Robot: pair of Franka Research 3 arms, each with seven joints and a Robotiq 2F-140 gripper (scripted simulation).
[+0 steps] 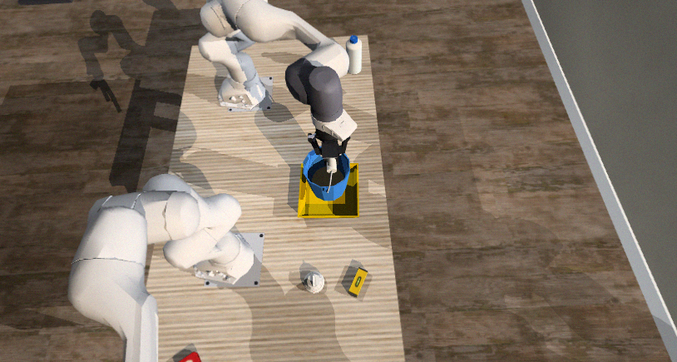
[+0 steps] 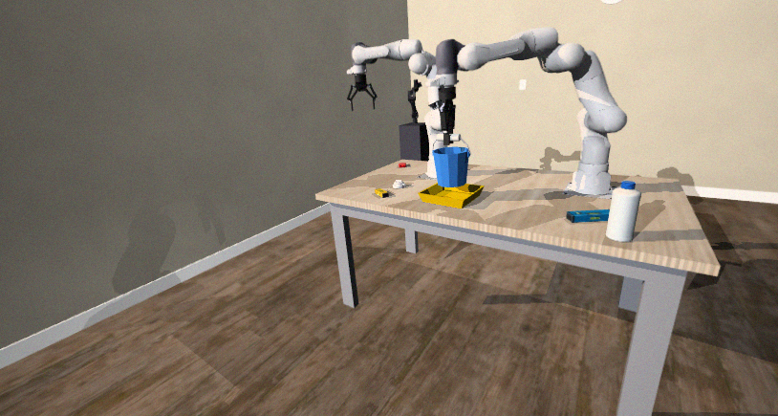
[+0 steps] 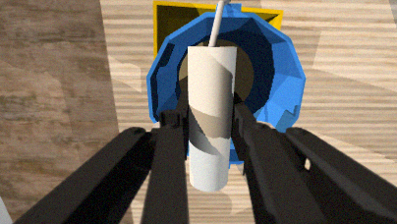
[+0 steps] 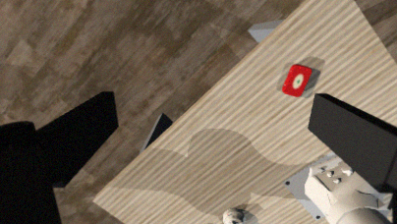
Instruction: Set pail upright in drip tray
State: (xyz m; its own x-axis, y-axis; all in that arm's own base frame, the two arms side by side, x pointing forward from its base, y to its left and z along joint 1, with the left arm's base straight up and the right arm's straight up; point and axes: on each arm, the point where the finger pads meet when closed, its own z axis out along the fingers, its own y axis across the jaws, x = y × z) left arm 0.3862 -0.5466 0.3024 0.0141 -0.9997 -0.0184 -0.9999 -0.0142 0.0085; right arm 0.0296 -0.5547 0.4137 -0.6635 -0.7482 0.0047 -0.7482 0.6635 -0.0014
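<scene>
Now: the white handle grip 1 cm behind my left hand and 3 cm below it. From my left hand the other things lie so: blue pail (1 cm behind, 9 cm below); then yellow drip tray (2 cm behind, 29 cm below); then small white object (9 cm behind, 35 cm to the right, 29 cm below).
</scene>
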